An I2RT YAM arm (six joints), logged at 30 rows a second.
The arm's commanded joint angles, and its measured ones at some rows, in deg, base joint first. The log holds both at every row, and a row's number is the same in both.
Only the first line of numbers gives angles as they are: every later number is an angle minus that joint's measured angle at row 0.
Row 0, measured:
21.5, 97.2, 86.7, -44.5, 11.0, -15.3
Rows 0 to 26, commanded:
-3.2, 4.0, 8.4, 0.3, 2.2, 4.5
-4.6, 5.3, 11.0, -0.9, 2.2, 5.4
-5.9, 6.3, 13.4, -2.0, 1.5, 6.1
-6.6, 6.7, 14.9, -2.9, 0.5, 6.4
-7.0, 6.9, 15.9, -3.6, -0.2, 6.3
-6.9, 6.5, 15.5, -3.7, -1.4, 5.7
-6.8, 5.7, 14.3, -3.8, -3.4, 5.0
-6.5, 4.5, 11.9, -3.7, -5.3, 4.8
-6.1, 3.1, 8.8, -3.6, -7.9, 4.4
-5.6, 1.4, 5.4, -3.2, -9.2, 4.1
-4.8, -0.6, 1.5, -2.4, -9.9, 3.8
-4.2, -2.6, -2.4, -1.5, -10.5, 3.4
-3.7, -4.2, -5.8, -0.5, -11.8, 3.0
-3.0, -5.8, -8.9, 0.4, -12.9, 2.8
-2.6, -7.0, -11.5, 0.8, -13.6, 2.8
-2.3, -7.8, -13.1, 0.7, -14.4, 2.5
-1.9, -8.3, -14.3, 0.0, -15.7, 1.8
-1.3, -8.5, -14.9, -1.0, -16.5, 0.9
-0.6, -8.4, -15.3, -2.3, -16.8, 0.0
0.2, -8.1, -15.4, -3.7, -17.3, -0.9
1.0, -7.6, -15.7, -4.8, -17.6, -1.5
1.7, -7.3, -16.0, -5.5, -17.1, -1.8
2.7, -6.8, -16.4, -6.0, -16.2, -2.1
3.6, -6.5, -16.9, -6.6, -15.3, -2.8
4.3, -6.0, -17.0, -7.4, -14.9, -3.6
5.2, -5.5, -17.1, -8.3, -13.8, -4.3
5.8, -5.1, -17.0, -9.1, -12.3, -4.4
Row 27, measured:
2.9, -6.1, -17.7, -6.8, -10.8, -1.8
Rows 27 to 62, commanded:
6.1, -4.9, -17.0, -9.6, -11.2, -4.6
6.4, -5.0, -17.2, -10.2, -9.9, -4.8
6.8, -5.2, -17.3, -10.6, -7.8, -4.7
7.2, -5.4, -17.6, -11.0, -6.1, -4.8
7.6, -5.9, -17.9, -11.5, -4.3, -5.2
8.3, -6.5, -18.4, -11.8, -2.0, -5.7
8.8, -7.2, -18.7, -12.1, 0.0, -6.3
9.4, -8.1, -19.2, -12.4, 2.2, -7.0
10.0, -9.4, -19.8, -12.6, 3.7, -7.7
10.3, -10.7, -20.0, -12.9, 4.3, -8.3
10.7, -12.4, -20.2, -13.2, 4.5, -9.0
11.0, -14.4, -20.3, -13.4, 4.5, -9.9
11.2, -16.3, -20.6, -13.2, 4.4, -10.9
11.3, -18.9, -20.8, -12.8, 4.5, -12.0
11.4, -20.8, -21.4, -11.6, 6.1, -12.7
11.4, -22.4, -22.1, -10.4, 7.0, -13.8
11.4, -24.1, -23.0, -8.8, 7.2, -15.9
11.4, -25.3, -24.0, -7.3, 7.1, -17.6
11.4, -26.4, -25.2, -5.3, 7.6, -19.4
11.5, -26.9, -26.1, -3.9, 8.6, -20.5
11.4, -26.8, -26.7, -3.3, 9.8, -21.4
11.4, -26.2, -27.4, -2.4, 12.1, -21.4
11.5, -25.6, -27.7, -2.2, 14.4, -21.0
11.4, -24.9, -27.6, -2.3, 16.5, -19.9
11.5, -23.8, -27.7, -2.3, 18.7, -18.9
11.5, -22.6, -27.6, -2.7, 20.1, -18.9
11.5, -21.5, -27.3, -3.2, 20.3, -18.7
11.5, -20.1, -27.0, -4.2, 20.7, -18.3
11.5, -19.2, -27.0, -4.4, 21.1, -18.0
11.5, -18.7, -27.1, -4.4, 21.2, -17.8
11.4, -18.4, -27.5, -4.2, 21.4, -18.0
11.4, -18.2, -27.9, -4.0, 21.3, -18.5
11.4, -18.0, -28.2, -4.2, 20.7, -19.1
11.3, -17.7, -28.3, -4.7, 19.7, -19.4
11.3, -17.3, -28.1, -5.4, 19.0, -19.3
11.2, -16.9, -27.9, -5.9, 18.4, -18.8
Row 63, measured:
11.1, -17.8, -28.0, -4.0, 18.8, -18.8
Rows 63 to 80, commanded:
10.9, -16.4, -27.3, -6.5, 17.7, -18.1
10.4, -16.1, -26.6, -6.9, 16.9, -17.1
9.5, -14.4, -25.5, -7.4, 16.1, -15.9
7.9, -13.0, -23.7, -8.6, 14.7, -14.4
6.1, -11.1, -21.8, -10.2, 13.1, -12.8
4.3, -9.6, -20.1, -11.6, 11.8, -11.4
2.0, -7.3, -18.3, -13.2, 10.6, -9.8
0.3, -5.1, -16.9, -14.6, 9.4, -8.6
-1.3, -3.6, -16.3, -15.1, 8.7, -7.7
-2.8, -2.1, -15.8, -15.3, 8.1, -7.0
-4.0, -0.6, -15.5, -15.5, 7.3, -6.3
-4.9, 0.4, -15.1, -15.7, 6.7, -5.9
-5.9, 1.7, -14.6, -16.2, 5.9, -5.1
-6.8, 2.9, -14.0, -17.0, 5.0, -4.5
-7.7, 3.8, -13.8, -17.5, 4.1, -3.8
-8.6, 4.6, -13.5, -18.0, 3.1, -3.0
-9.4, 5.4, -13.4, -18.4, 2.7, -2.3
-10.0, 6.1, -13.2, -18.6, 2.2, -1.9
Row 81, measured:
-8.6, 4.8, -15.2, -13.9, 6.3, -5.6
